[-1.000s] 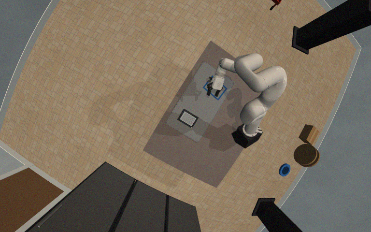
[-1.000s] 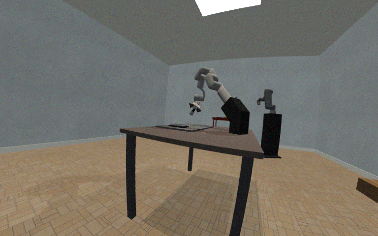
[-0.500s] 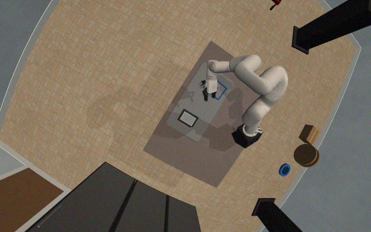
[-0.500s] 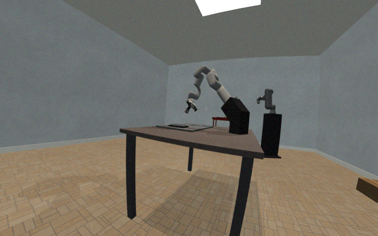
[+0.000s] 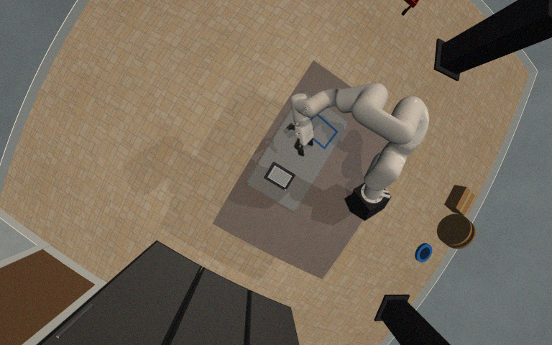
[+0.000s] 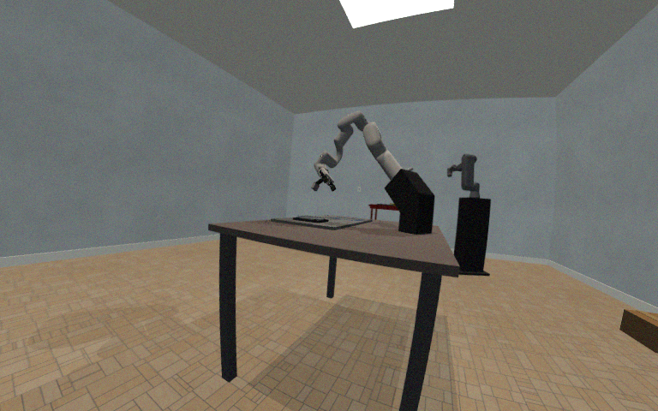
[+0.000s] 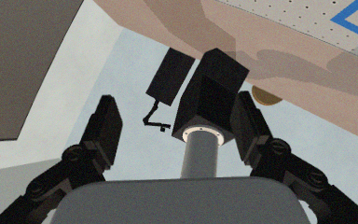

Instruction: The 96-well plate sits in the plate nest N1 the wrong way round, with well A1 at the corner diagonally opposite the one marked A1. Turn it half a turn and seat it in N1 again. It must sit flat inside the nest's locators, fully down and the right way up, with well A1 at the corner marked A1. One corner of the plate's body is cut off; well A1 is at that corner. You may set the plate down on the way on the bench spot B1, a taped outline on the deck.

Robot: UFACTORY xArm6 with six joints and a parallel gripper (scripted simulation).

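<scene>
The 96-well plate is 70 mm ahead of my hand, 190 mm to the left of it and 200 mm below it. Also, from my hand: dark plate nest N1: 70 mm ahead, 190 mm to the left, 210 mm below; A1 corner mark: 20 mm ahead, 260 mm to the left, 210 mm below.
</scene>
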